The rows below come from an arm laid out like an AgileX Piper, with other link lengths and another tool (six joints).
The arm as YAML. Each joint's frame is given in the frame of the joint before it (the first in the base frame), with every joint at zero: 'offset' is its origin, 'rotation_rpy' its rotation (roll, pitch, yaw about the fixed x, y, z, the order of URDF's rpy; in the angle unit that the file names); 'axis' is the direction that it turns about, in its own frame. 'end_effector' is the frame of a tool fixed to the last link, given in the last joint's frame.
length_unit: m
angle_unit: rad
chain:
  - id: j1
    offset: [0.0, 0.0, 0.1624]
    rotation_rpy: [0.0, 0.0, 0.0]
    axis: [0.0, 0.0, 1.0]
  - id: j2
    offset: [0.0, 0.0, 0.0]
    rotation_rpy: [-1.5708, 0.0, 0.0]
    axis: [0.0, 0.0, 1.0]
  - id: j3
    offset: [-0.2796, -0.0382, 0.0]
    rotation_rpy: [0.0, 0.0, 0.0]
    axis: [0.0, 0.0, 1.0]
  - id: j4
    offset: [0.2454, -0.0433, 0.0]
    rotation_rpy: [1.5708, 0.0, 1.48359]
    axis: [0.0, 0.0, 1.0]
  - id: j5
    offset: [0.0, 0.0, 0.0]
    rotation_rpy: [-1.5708, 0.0, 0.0]
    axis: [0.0, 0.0, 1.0]
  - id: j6
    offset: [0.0, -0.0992, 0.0]
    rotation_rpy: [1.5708, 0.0, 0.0]
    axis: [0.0, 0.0, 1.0]
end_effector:
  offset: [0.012, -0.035, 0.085]
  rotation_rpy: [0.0, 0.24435, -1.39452]
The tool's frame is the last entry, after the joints.
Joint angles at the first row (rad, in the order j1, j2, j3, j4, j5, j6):
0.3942, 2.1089, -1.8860, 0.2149, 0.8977, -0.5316
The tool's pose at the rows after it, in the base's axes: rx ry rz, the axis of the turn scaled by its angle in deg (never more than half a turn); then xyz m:
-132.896 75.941 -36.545 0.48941 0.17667 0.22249
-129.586 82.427 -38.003 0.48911 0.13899 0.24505
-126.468 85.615 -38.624 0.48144 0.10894 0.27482
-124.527 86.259 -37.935 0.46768 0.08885 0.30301
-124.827 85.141 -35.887 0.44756 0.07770 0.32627
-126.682 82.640 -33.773 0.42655 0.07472 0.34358
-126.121 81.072 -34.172 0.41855 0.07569 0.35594
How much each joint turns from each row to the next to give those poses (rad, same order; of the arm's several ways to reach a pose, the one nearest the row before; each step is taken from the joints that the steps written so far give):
-0.0266, -0.0239, 0.0000, -0.0380, 0.0131, 0.0491
-0.0656, -0.0535, 0.0000, -0.0173, 0.0438, 0.0427
-0.0610, -0.0698, -0.0010, 0.0178, 0.0534, -0.0021
-0.0509, -0.0705, 0.0000, 0.0419, 0.0623, -0.0292
-0.0366, -0.0667, 0.0000, 0.0458, 0.0852, -0.0398
-0.0169, -0.0553, 0.0000, 0.0333, 0.0846, -0.0392
-0.0015, -0.0312, 0.0001, 0.0135, 0.0147, -0.0113

